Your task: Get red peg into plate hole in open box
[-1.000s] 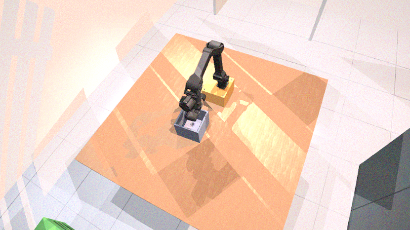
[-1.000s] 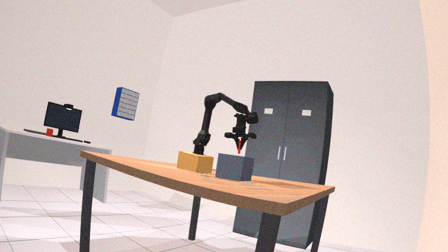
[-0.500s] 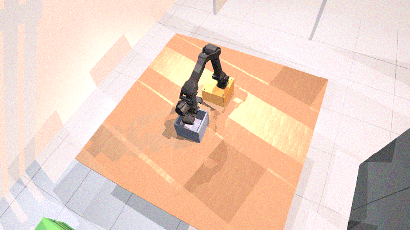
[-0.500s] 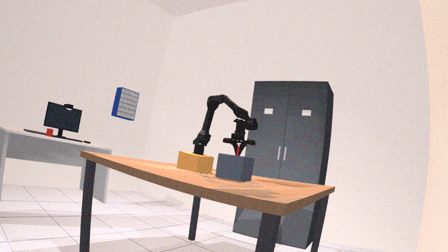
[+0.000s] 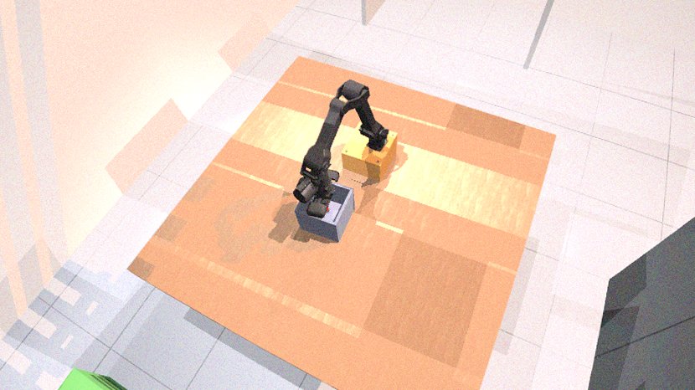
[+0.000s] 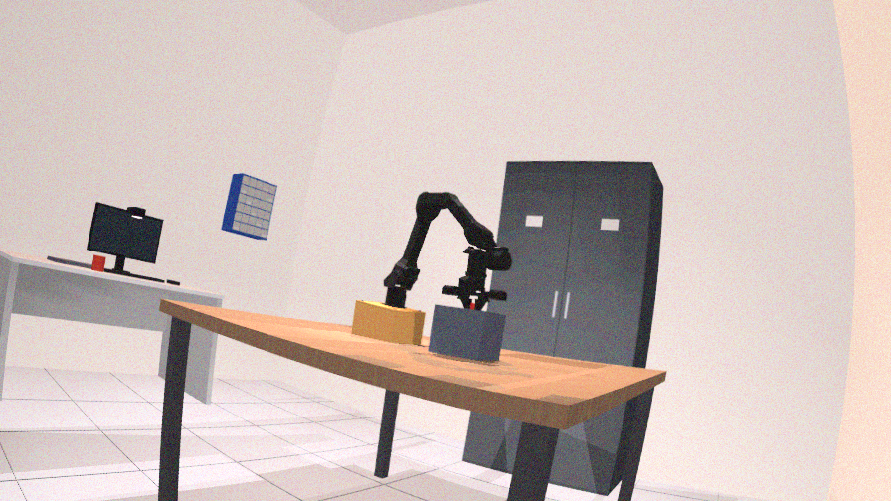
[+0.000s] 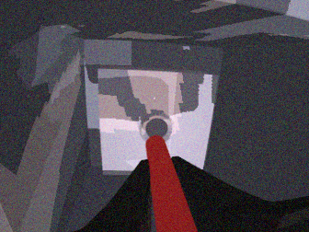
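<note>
The red peg is 20 mm above my gripper tip. Round my gripper tip: pale plate: 60 mm below, 10 mm to the right.
</note>
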